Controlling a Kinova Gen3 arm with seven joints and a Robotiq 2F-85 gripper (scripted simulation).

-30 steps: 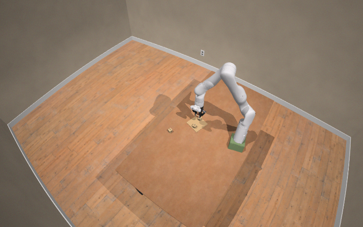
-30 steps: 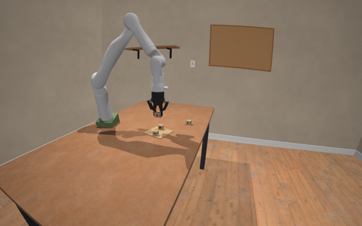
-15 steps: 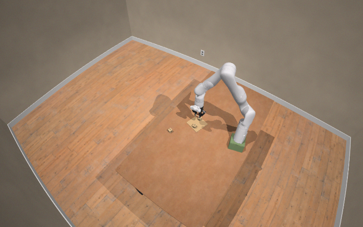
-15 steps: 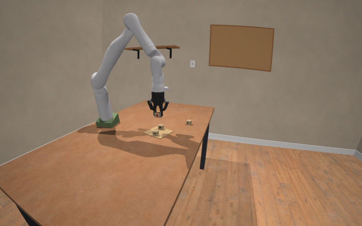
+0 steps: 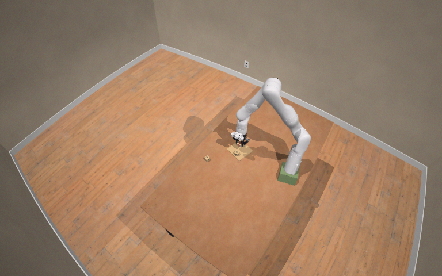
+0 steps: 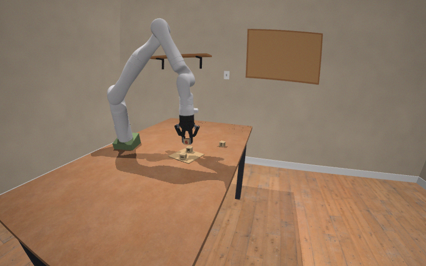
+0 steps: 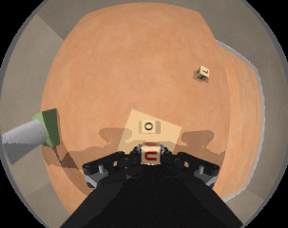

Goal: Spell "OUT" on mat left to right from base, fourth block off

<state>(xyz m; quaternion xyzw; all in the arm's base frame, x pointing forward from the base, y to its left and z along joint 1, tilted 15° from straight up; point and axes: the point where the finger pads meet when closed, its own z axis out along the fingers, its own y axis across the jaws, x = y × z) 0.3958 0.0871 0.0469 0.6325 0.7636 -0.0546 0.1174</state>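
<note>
Right now my hand is 7 cm above the letter block, 4 cm to the right of it and 1 cm past it. From my hand the other things lie so: tan mat 8 cm below, 1 cm to the right.
</note>
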